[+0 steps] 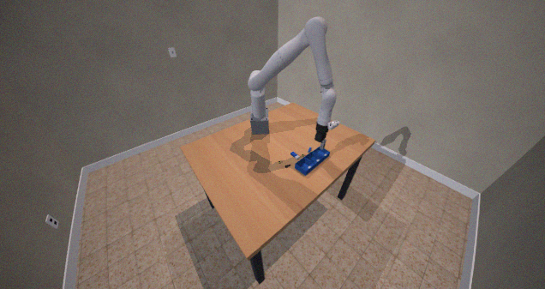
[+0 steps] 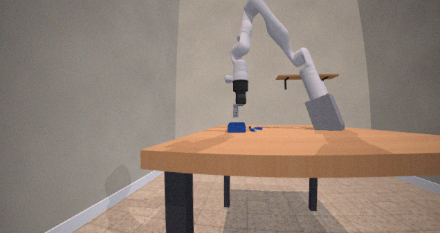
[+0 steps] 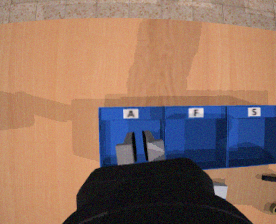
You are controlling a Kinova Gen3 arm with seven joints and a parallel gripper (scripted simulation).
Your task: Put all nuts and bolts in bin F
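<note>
The black bolt lies 220 mm to the right of my hand, 110 mm behind it and 80 mm below it. From my hand the other things lie so: blue two-compartment bin (70 mm to the right, 70 mm below, 10 mm behind).
</note>
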